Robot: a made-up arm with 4 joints.
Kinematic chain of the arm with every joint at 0, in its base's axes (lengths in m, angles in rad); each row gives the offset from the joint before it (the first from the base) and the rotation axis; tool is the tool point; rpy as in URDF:
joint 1: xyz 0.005 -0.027 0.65 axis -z
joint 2: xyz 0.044 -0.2 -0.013 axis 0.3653 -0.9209 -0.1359
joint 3: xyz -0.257 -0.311 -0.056 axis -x
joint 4: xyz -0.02 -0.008 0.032 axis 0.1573 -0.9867 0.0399
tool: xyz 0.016 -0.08 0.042 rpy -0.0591 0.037 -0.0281
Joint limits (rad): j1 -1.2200..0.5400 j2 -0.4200..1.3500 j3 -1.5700..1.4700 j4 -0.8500..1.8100
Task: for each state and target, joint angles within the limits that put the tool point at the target. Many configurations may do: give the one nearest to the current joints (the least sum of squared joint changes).
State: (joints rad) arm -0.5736 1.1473 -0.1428 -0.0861
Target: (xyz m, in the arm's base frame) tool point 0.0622 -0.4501 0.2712
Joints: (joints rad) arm -0.2414 1.3326 0.5035 -0.1207
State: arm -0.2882 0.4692 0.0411 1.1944
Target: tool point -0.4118 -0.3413 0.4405
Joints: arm 0.4660 0.6616 0.9798 0.9191
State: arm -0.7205 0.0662 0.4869 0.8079
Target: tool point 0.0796 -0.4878 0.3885
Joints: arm -0.5858 0.8552 1.1265 0.6701
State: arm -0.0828 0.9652 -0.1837 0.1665
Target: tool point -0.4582 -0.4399 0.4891
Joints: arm 0.4798 0.4044 -0.0707 0.1877
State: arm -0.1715 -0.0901 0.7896 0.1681
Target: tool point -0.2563 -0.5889 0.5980
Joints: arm 0.0399 0.1944 0.2581 0.3113
